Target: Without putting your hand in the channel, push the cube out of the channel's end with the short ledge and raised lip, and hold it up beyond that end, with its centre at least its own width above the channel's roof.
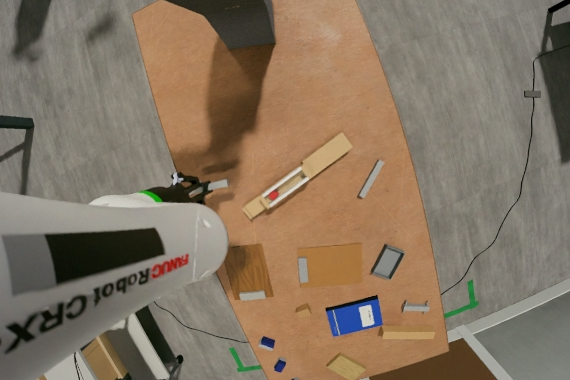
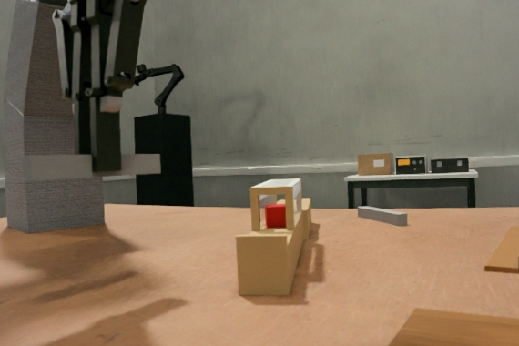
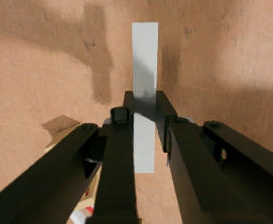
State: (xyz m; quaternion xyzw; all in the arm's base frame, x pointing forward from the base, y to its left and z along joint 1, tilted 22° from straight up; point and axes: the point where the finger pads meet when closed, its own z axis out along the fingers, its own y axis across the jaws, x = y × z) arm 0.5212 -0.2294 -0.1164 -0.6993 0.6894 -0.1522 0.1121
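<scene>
Now: the channel 230 mm to the left of my hand, 100 mm below it and 60 mm ahead of it. Round my hand: thin grey stick 520 mm to the left, 140 mm below, 110 mm ahead; then grey bar 30 mm below; then red cube 190 mm to the left, 90 mm below, 80 mm ahead.
</scene>
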